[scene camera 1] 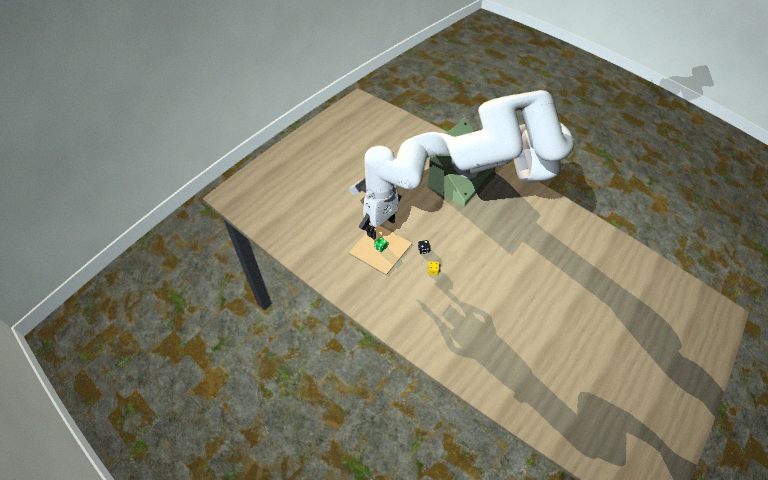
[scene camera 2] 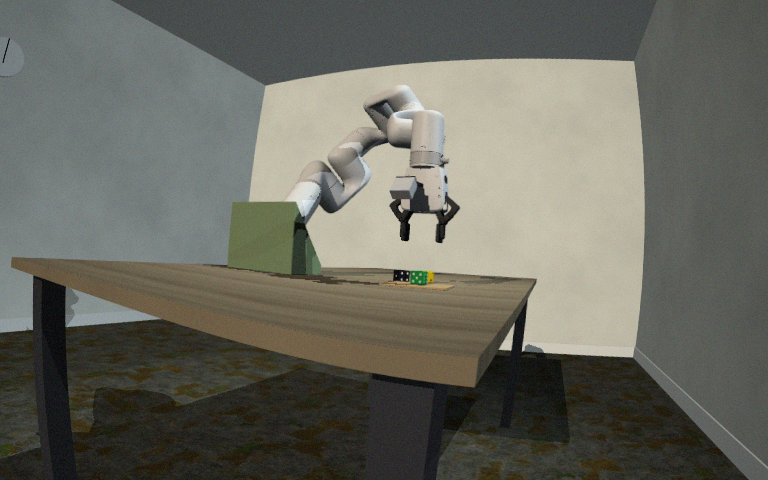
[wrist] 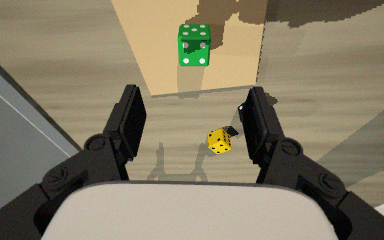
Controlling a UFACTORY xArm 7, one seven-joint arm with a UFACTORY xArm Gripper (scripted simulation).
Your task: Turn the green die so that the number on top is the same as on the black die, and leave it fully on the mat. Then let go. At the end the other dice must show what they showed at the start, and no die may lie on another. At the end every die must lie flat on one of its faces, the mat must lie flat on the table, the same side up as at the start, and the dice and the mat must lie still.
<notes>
In view: my gripper (scene camera 2: pixel 421 241) and a green die (wrist: pixel 194 40).
My gripper shows as well in scene camera 1 (scene camera 1: pixel 381 228) and in the wrist view (wrist: pixel 193 101).
</notes>
